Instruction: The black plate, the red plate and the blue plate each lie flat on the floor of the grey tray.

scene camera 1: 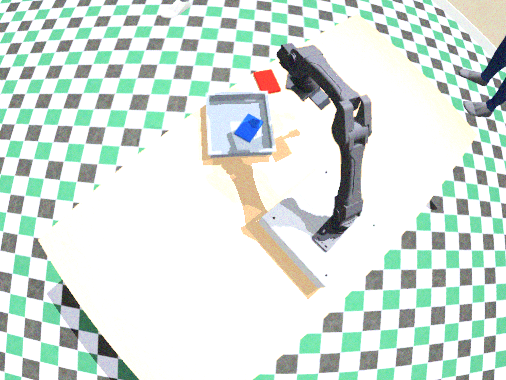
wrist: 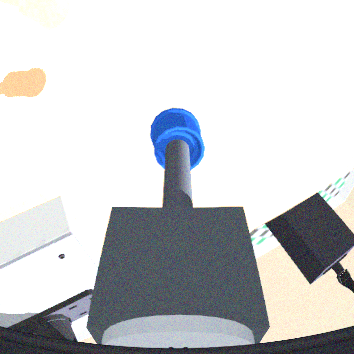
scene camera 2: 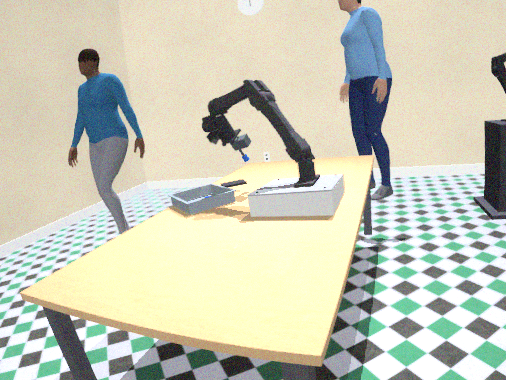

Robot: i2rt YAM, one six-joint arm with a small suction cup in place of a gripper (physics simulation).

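The grey tray stands on the table. The blue plate lies in it, towards its right side in scene camera 1, and looks flat on its floor. The red plate lies outside the tray, just beyond its far right corner; I cannot make it out in scene camera 2. The black plate lies on the table behind the tray; in scene camera 1 I cannot tell it from the dark arm. My suction cup is bare and hangs well above the table; the arm hides it in scene camera 1.
The arm stands on a white base box with raised sides, near the tray. The table's edge shows in scene camera 2. Two people stand beyond the table. A dark box shows at the lower right of the wrist view.
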